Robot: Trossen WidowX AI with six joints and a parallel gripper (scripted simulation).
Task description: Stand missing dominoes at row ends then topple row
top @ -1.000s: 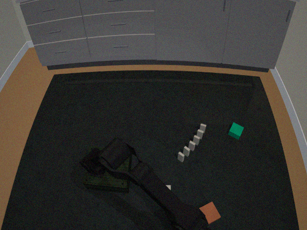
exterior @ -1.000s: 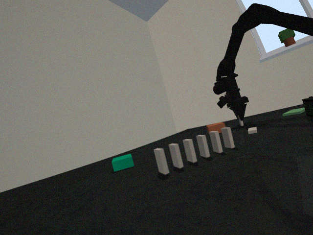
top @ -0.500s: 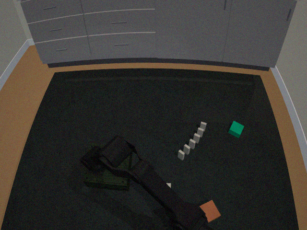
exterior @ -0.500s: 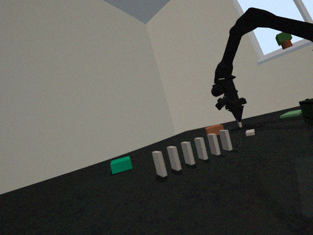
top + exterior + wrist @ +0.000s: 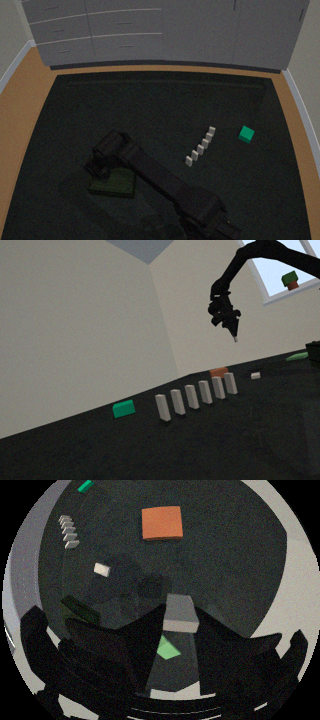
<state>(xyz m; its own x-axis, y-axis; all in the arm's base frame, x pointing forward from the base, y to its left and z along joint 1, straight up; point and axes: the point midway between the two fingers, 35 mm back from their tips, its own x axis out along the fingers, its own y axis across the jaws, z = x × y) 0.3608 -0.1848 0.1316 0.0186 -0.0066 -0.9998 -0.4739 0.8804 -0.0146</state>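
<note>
Right now the orange block is 14 cm below my gripper tip, 9 cm to the left of it and 9 cm ahead of it. From my gripper tip the other things lie so: green cube 51 cm to the left, 19 cm ahead, 15 cm below.
</note>
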